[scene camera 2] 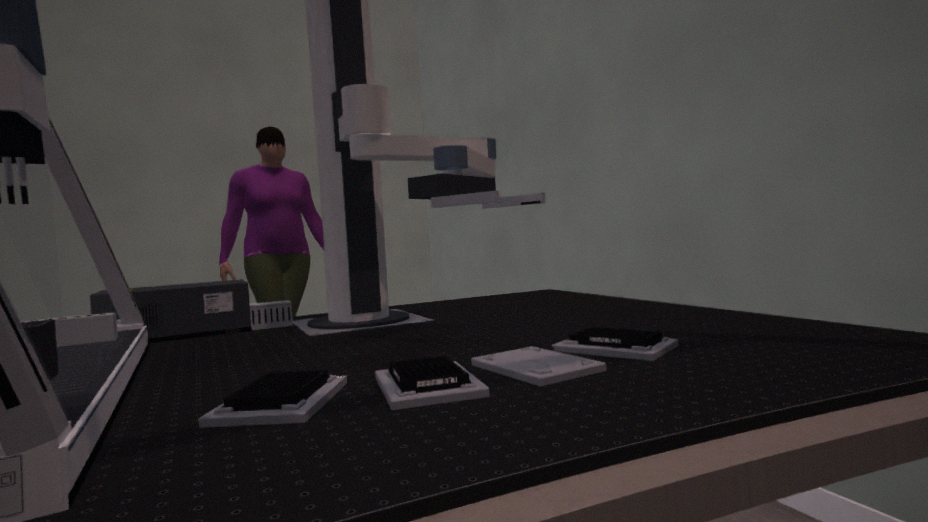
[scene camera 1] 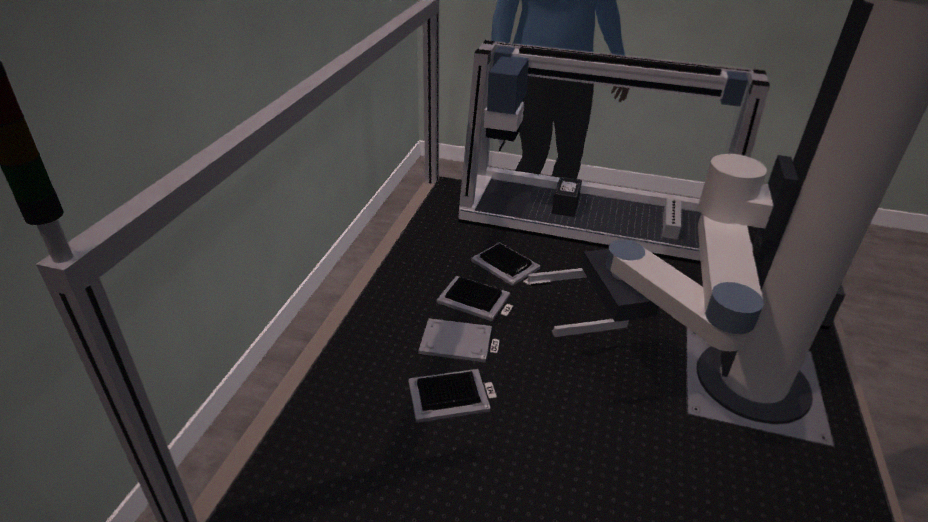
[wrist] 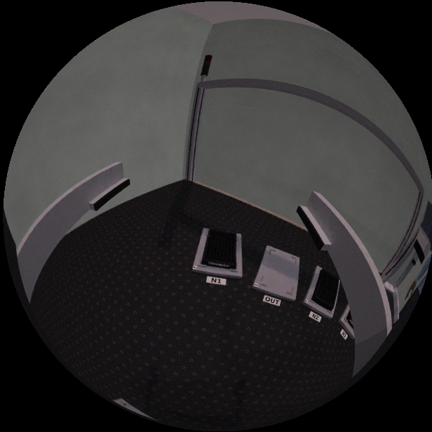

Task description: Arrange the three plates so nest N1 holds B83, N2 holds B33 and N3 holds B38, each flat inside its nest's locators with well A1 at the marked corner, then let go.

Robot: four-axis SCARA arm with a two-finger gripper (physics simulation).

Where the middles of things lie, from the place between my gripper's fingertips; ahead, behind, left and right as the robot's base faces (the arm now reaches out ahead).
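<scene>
Nest N1 (scene camera 2: 658, 350): from my hand, 17 cm ahead, 6 cm to the left, 26 cm below. Also from my hand: nest N3 (scene camera 2: 317, 400), 16 cm ahead, 47 cm to the right, 26 cm below; nest N2 (scene camera 2: 387, 384), some way ahead, far to the right, far below; out nest (scene camera 2: 516, 363), 21 cm ahead, 12 cm to the right, 26 cm below.
</scene>
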